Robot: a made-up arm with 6 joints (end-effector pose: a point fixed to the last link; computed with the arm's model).
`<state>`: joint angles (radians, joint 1 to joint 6).
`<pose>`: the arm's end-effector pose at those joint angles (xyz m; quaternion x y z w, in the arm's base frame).
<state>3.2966 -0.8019 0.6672 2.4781 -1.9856 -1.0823</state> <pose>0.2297 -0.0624 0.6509 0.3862 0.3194 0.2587 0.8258</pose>
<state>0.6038 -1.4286 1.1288 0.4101 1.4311 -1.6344</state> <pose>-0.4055 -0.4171 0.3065 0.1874 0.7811 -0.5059 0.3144</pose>
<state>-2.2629 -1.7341 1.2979 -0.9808 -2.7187 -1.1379</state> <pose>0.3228 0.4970 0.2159 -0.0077 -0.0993 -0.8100 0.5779</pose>
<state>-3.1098 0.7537 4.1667 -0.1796 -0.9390 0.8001</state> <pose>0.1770 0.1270 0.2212 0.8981 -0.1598 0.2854 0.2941</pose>
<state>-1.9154 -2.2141 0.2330 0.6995 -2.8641 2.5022</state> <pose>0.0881 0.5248 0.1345 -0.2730 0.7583 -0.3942 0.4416</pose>
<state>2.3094 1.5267 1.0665 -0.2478 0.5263 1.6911</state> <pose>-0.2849 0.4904 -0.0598 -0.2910 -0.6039 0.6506 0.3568</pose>
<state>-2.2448 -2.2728 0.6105 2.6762 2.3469 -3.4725</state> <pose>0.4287 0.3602 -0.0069 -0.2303 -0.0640 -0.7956 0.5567</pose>
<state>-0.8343 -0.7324 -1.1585 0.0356 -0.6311 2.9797</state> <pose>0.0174 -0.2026 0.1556 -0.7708 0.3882 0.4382 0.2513</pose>
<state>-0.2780 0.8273 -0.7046 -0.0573 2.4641 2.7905</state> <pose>0.1481 -0.1703 -0.0747 -0.8801 0.0698 -0.4625 0.0810</pose>
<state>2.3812 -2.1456 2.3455 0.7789 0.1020 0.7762</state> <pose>0.2068 -0.0756 -0.3874 0.6489 0.2120 -0.6529 0.3283</pose>
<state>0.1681 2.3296 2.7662 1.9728 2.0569 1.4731</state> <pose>0.4413 0.1238 0.1988 0.4754 0.8361 -0.0744 0.2633</pose>
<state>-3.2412 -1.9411 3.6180 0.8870 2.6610 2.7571</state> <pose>-0.0920 0.0875 -0.1397 0.5351 -0.5197 0.1164 0.6558</pose>
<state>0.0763 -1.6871 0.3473 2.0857 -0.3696 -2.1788</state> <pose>-0.5051 0.0223 0.3583 0.1901 -0.8801 -0.0263 0.4343</pose>
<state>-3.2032 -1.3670 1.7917 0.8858 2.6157 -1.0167</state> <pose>0.6022 0.0410 0.0637 -0.2302 0.7937 0.5623 0.0276</pose>
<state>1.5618 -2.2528 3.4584 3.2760 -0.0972 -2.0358</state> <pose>-0.1213 0.1005 -0.2484 -0.5325 -0.2629 0.6583 0.4626</pose>
